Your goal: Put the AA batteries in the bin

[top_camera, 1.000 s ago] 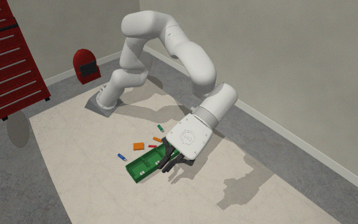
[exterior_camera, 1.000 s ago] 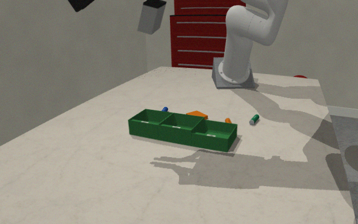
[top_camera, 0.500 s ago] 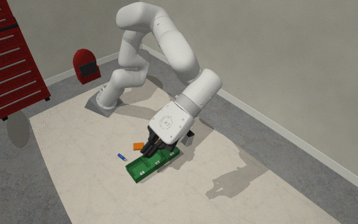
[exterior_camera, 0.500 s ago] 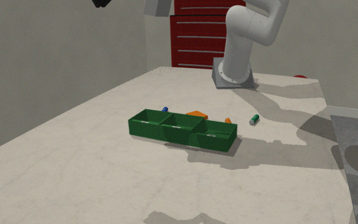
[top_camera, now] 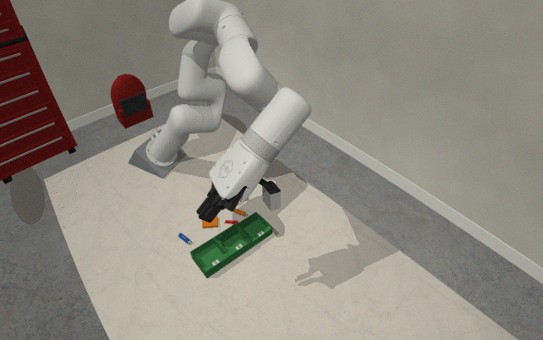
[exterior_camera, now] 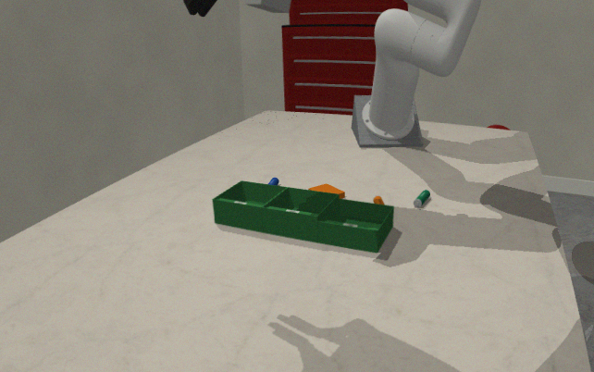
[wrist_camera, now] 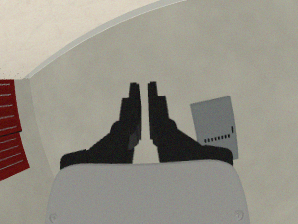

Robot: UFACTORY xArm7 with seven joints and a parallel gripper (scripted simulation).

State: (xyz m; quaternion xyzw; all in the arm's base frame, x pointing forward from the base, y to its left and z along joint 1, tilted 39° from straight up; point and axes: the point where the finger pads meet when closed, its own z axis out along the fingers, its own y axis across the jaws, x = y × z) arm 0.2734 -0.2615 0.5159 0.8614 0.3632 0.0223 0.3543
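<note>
The green three-part bin tray is 70 mm behind my hand, 100 mm to the left of it and 310 mm below it. Also, from my hand: red battery (140 mm behind, 150 mm to the left, 330 mm below); orange block (190 mm behind, 100 mm to the left, 330 mm below); blue battery (190 mm behind, 320 mm below).
</note>
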